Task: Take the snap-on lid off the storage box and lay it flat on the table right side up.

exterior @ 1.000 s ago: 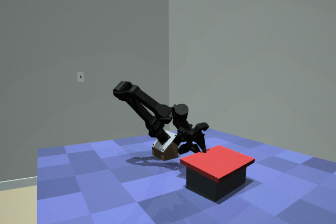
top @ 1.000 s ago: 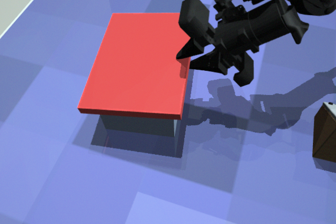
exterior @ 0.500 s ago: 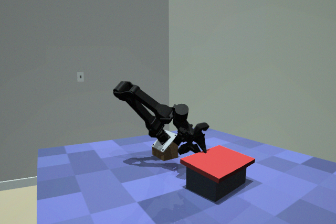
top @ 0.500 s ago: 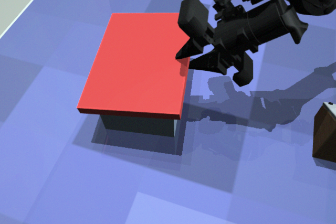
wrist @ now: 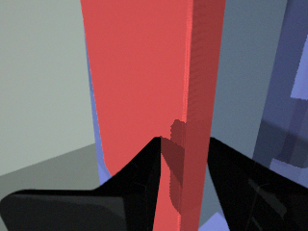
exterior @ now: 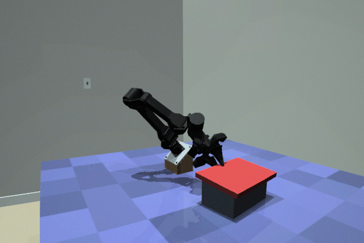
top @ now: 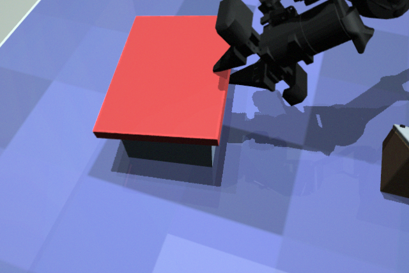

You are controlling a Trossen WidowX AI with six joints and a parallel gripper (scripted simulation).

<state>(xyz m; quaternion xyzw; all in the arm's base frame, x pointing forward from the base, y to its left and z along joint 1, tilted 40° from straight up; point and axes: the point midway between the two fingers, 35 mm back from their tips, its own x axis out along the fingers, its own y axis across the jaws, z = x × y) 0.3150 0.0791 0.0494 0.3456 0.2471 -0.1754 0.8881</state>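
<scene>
The red lid lies 70 mm ahead of my gripper tip and 20 mm to the left of it. Also, from my gripper tip: grey storage box 70 mm ahead, 20 mm to the left, 60 mm below.
</scene>
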